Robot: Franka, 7 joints.
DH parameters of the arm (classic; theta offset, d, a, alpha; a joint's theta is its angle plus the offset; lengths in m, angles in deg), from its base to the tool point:
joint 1: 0 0.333 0 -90
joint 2: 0 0 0 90
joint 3: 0 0.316 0.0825 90
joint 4: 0 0 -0.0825 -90
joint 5: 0 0.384 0 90
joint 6: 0 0 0.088 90
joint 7: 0 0.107 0 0
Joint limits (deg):
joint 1: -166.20..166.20
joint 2: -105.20..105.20
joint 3: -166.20..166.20
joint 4: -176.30..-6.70
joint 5: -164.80..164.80
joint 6: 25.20..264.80
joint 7: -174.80..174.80
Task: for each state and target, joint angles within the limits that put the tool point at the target. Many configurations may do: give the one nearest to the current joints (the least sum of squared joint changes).
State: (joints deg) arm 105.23 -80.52 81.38 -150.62 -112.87 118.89 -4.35
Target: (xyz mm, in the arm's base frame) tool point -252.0 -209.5 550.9
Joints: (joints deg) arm 139.13 -104.00 69.47 -157.57 -109.03 106.97 -4.35
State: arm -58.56 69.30 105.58 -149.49 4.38 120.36 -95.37
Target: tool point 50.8 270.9 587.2
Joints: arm -46.84 79.92 139.92 -150.67 9.65 116.72 -95.37
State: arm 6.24 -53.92 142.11 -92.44 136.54 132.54 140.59
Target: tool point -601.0 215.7 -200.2
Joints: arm -2.05 -101.59 151.56 -54.60 139.65 127.77 140.59
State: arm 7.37 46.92 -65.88 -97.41 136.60 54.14 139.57
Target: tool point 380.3 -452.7 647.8
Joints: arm 0.39 29.12 -79.60 -96.50 138.80 48.26 139.57
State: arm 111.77 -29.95 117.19 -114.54 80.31 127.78 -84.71
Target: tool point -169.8 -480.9 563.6
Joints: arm 113.87 18.02 133.57 -122.18 77.44 111.27 -84.71
